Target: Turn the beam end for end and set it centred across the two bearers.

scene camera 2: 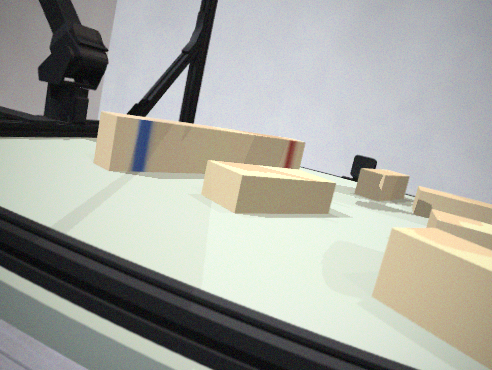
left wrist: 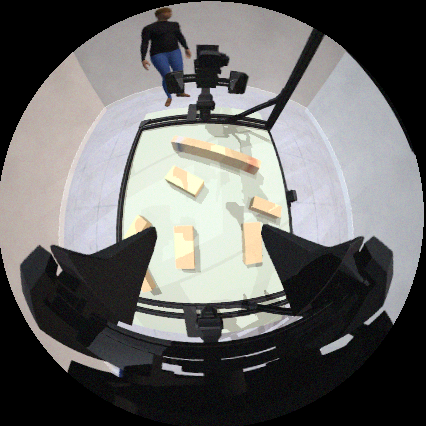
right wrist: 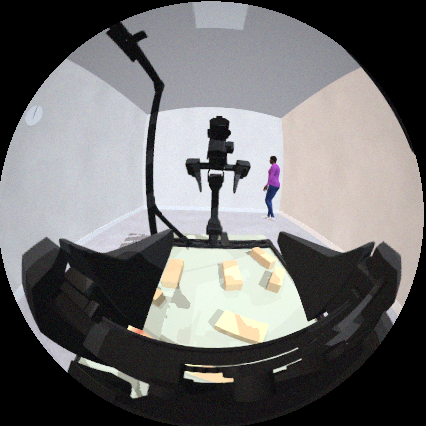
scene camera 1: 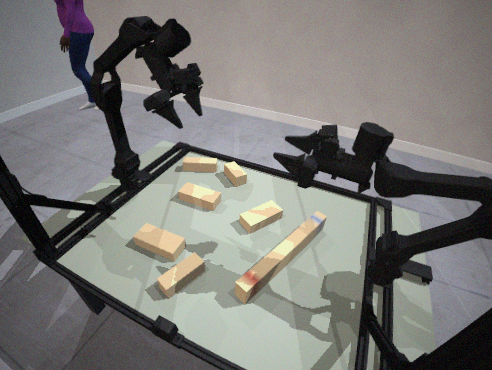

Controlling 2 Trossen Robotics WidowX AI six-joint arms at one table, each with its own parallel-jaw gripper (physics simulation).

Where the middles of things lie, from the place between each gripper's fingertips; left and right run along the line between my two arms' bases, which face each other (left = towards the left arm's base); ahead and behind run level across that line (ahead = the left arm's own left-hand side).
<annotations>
I see the wooden beam [scene camera 2: 128, 143] 31 cm below my right hand, 8 cm to the right of it and 4 cm behind it.
My left gripper is now 32 cm to the left of the wooden beam, 32 cm above it and 4 cm past it.
</annotations>
